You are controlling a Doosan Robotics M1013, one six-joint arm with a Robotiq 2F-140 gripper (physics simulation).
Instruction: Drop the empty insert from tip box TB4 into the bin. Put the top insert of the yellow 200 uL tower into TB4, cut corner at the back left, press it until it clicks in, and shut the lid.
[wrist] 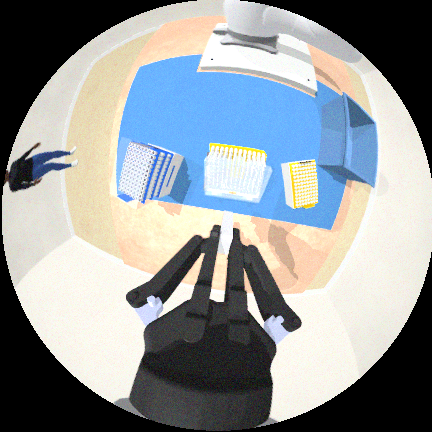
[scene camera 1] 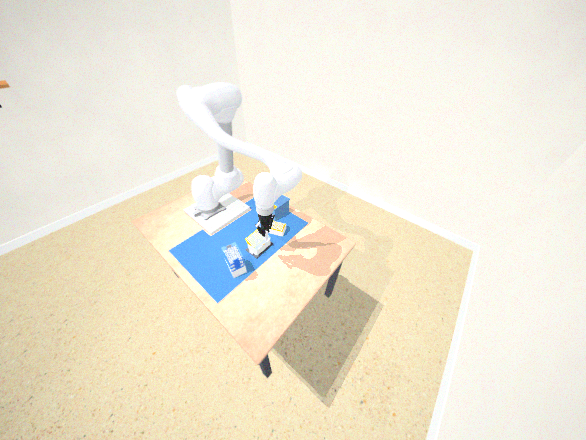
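Observation:
Tip box TB4 stands in the middle of the blue mat. It holds a yellow-rimmed insert full of tips, and a clear lid seems to lie over it. The yellow 200 uL tower stands just to its right in the wrist view. The blue bin is beyond the tower, at the mat's edge. My gripper is shut with nothing between the fingers. It hangs close above TB4's near edge.
A blue tip tower stands left of TB4. The arm's white base plate is at the mat's far side. The wooden table ends near the mat. A person figure shows far left.

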